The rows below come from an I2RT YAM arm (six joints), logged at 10 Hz.
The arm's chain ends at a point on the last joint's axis. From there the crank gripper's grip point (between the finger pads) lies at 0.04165 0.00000 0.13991 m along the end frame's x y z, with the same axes.
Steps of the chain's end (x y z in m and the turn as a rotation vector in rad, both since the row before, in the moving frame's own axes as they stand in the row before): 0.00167 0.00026 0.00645 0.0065 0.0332 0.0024; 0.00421 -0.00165 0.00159 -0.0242 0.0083 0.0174; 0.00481 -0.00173 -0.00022 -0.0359 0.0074 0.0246; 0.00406 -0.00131 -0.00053 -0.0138 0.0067 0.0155; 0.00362 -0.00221 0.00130 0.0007 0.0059 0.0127; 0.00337 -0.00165 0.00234 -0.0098 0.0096 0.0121; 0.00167 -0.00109 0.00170 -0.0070 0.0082 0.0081; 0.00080 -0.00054 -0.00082 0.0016 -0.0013 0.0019; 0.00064 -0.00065 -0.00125 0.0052 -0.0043 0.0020
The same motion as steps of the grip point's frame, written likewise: 0.00629 -0.00054 0.00499 0.0065 0.0332 0.0024; 0.00533 0.00247 0.00119 -0.0242 0.0083 0.0174; 0.00577 0.00432 -0.00064 -0.0359 0.0074 0.0246; 0.00498 0.00127 -0.00083 -0.0138 0.0067 0.0155; 0.00444 -0.00177 0.00105 0.0007 0.0059 0.0127; 0.00470 0.00023 0.00192 -0.0098 0.0096 0.0121; 0.00281 0.00023 0.00135 -0.0070 0.0082 0.0081; 0.00062 -0.00068 -0.00077 0.0016 -0.0013 0.0019; 0.00004 -0.00130 -0.00107 0.0052 -0.0043 0.0020
